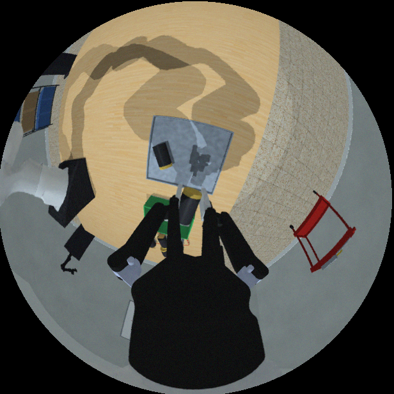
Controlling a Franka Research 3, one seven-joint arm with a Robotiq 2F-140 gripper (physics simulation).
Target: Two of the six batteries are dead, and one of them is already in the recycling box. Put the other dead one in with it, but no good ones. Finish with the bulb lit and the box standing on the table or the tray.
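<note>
My gripper (190, 192) is shut on a black battery (188, 209) with a gold end, held at a tilt between the fingertips, near the tray's lower edge. Another black battery (162, 154) with a gold end lies on its side on the grey-blue tray (172, 125). The green recycling box (185, 231) is below the tray, partly hidden behind the left finger and the held battery. Its inside is mostly hidden. More black batteries (163, 242) show just below the box, partly covered by the gripper. The bulb cannot be made out.
The tray lies on the wooden table (230, 45). Thin red wires show below the box. The white robot arm with its black base (75, 192) stands at the left. A red-framed object (312, 218) stands on the floor at the right. A blue and brown rack is at the far left.
</note>
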